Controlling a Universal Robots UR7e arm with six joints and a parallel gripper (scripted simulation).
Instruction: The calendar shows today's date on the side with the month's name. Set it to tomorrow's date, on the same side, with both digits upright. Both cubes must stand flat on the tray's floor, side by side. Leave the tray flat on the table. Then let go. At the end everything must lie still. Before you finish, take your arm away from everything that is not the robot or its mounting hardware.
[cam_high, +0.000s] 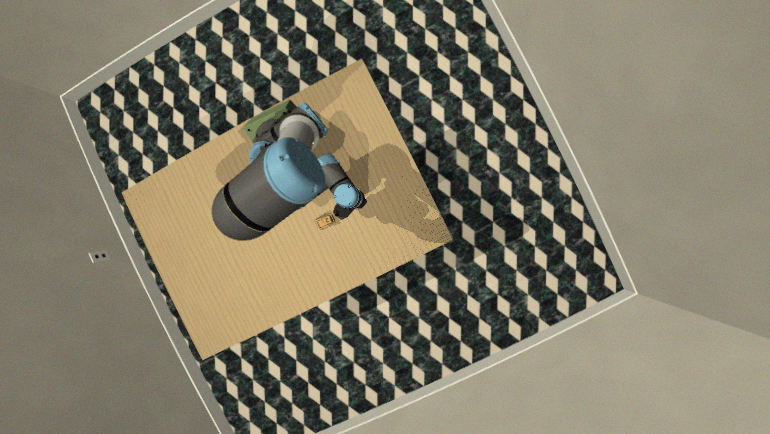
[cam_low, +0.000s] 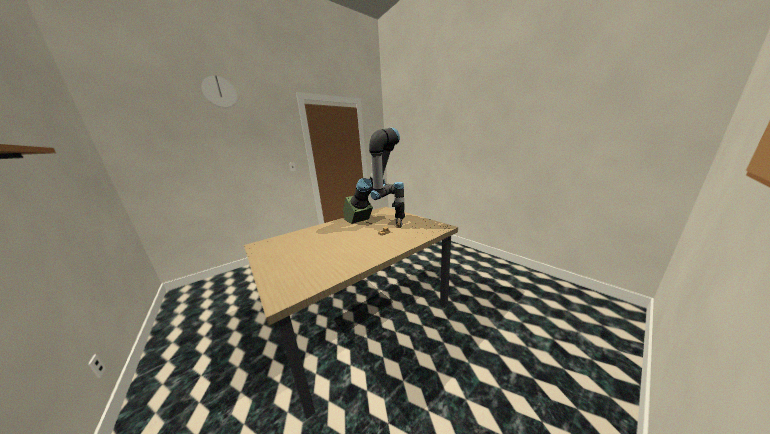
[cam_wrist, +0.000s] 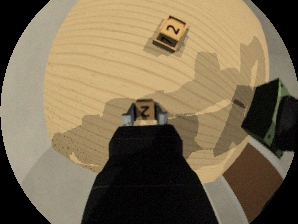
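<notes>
Right now my hand is 10 mm above the wooden cube. Also, from my hand: wooden tray 160 mm to the right, 20 mm below, 10 mm ahead.
</notes>
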